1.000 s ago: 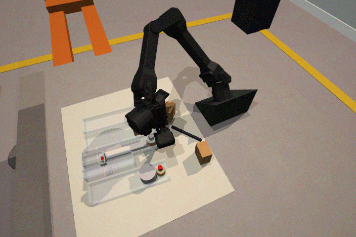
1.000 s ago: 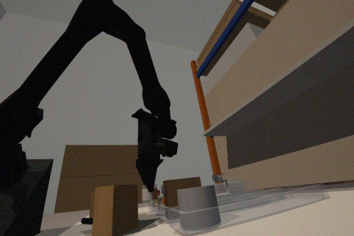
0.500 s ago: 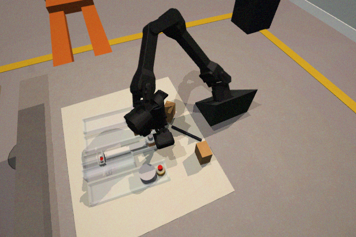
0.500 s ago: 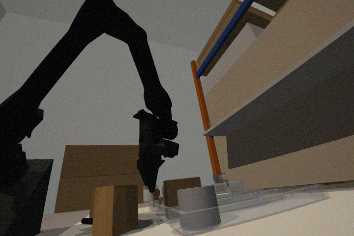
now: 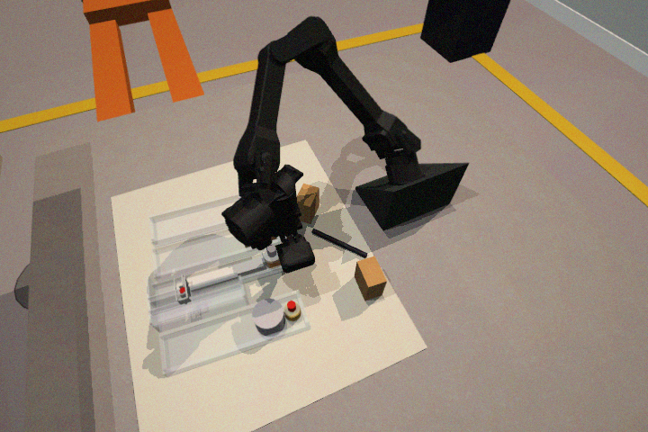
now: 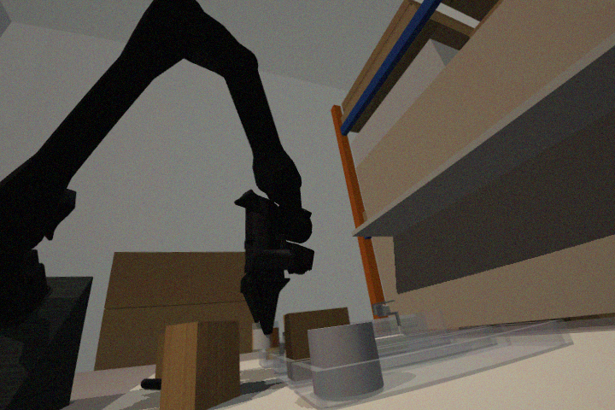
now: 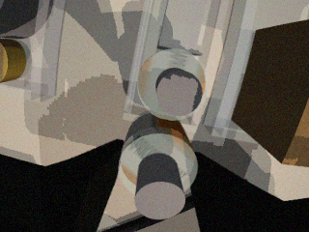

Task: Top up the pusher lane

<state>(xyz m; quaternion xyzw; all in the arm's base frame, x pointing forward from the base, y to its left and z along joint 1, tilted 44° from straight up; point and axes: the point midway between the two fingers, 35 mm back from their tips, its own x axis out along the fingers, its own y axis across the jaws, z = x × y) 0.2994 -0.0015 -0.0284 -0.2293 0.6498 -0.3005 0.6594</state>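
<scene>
Now: the cream mat 9 cm ahead of my gripper tip, 3 cm to the right of it and 5 cm below it. From my gripper tip the other things lie so: red-lidded jar (5 cm ahead, 12 cm to the left, 2 cm below); then clear pusher lane (18 cm ahead, 3 cm below); then black rod (12 cm behind, 1 cm to the left, 5 cm below).
</scene>
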